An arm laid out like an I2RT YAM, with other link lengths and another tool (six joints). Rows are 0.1 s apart.
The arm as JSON. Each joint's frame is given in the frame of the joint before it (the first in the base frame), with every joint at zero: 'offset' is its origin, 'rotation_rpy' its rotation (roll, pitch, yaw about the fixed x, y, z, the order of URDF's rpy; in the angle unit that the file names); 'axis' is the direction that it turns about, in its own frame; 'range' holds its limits. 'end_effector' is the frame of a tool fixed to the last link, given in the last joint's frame.
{
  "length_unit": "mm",
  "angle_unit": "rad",
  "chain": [
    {
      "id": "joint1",
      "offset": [
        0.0,
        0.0,
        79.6
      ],
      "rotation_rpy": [
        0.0,
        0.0,
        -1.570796
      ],
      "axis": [
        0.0,
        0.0,
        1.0
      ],
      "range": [
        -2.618,
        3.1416
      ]
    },
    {
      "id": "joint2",
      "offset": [
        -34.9,
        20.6,
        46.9
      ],
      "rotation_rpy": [
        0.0,
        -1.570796,
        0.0
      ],
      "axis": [
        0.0,
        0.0,
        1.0
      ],
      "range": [
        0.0,
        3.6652
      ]
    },
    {
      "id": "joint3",
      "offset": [
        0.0,
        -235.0,
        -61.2
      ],
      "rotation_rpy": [
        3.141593,
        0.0,
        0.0
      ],
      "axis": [
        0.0,
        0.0,
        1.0
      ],
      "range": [
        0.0,
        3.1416
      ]
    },
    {
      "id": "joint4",
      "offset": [
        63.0,
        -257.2,
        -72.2
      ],
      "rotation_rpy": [
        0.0,
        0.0,
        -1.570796
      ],
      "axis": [
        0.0,
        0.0,
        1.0
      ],
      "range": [
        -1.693,
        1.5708
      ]
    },
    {
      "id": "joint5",
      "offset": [
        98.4,
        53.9,
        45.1
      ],
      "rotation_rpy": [
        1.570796,
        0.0,
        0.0
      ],
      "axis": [
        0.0,
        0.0,
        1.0
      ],
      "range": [
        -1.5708,
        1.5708
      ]
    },
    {
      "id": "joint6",
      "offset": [
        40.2,
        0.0,
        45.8
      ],
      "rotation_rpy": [
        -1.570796,
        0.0,
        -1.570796
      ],
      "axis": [
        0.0,
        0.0,
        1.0
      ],
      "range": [
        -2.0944,
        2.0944
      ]
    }
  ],
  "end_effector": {
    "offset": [
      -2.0,
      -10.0,
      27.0
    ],
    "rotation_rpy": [
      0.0,
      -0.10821,
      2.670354
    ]
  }
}
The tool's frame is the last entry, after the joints.
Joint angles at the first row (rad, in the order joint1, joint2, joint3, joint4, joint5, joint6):
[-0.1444 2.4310 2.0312 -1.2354 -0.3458 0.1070]
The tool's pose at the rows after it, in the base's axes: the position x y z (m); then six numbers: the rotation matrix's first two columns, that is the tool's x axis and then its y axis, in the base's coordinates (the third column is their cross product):
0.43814 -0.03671 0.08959 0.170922 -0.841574 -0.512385 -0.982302 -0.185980 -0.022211
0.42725 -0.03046 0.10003 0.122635 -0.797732 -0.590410 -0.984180 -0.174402 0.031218
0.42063 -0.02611 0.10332 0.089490 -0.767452 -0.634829 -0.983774 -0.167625 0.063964
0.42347 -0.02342 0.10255 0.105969 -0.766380 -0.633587 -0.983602 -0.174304 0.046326
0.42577 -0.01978 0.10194 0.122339 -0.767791 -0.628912 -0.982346 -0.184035 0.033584
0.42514 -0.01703 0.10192 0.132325 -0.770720 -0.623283 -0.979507 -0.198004 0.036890
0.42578 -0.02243 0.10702 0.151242 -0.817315 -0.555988 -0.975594 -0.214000 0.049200
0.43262 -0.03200 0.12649 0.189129 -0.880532 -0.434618 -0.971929 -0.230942 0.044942
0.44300 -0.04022 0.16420 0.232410 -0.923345 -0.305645 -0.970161 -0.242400 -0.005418
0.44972 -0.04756 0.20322 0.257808 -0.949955 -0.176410 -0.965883 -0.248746 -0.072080
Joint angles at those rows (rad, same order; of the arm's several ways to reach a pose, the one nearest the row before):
[-0.1448 2.4291 2.0686 -1.3380 -0.4122 0.1078]
[-0.1444 2.4287 2.0911 -1.4414 -0.4850 0.1082]
[-0.1429 2.4287 2.0911 -1.4902 -0.5308 0.1085]
[-0.1360 2.4291 2.0911 -1.4727 -0.5339 0.1078]
[-0.1265 2.4291 2.0911 -1.4586 -0.5316 0.1078]
[-0.1188 2.4287 2.0910 -1.4628 -0.5224 0.1020]
[-0.1192 2.4226 2.1117 -1.4754 -0.4374 0.1001]
[-0.1200 2.4210 2.2005 -1.5143 -0.3046 0.1005]
[-0.1188 2.4211 2.3581 -1.5757 -0.1909 0.1005]
[-0.1185 2.4210 2.5157 -1.6234 -0.0910 0.1001]

